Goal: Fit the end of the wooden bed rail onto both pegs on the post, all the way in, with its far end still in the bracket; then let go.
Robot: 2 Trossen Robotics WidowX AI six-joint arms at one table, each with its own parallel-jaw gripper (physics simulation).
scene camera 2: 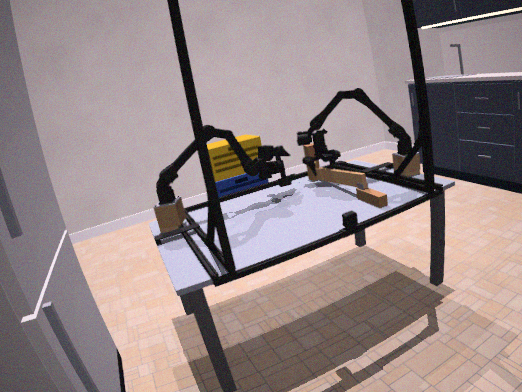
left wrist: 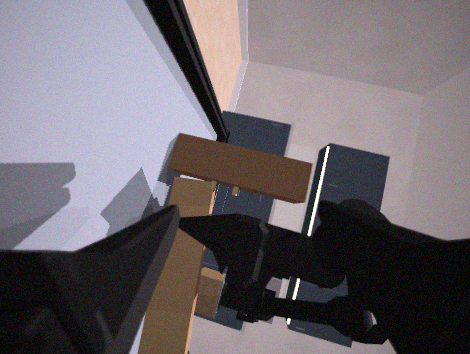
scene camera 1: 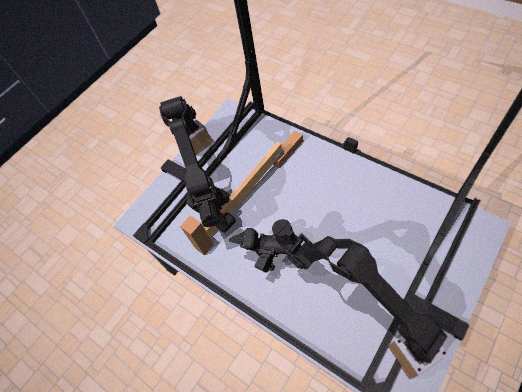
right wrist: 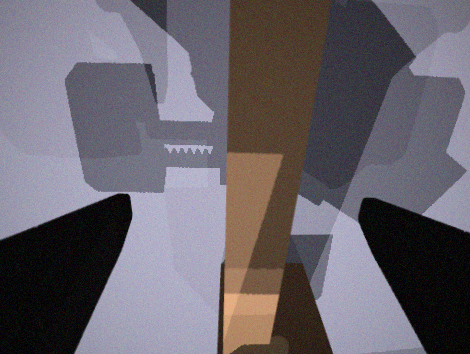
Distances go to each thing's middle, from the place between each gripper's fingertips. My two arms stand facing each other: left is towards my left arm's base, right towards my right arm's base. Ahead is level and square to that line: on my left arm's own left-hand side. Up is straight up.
My left hand is 12 cm to the left of the wooden post (left wrist: 270, 175), 7 cm short of it and 3 cm above it. The rest, counted from my left hand: wooden bed rail (scene camera 1: 239, 194) (17 cm to the right, 17 cm behind, 6 cm below).
My right hand is 80 mm short of the wooden post, 30 mm to the right of it and 50 mm below it. The rest, counted from my right hand: wooden bed rail (160 mm behind, 20 mm to the right, 20 mm above).
